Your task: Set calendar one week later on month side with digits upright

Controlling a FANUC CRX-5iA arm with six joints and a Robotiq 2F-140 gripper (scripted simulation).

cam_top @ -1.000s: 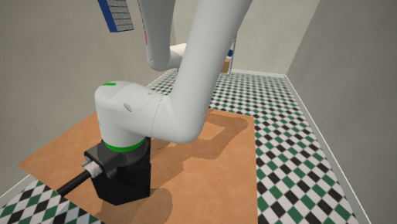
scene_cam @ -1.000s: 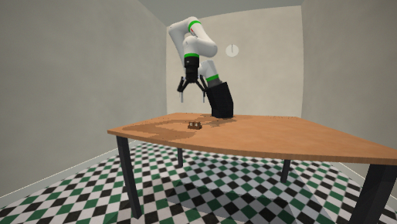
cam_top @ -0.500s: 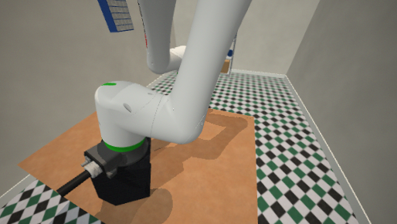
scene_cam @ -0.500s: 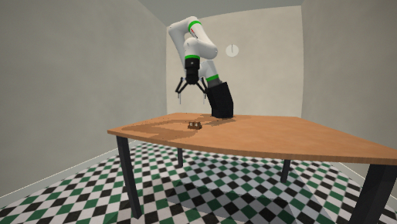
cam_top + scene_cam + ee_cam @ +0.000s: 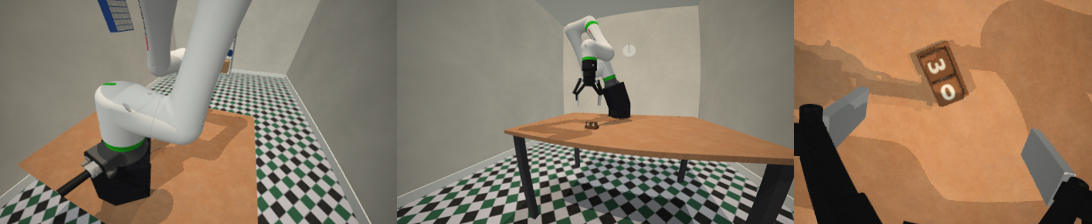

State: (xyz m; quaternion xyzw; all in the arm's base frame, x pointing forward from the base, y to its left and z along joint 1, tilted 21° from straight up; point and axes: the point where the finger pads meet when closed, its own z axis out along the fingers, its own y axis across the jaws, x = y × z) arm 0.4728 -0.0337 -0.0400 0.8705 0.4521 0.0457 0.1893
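My gripper is now 120 mm above the brown cube. Also, from my hand: brown calendar tray: 20 mm to the left, 140 mm below.
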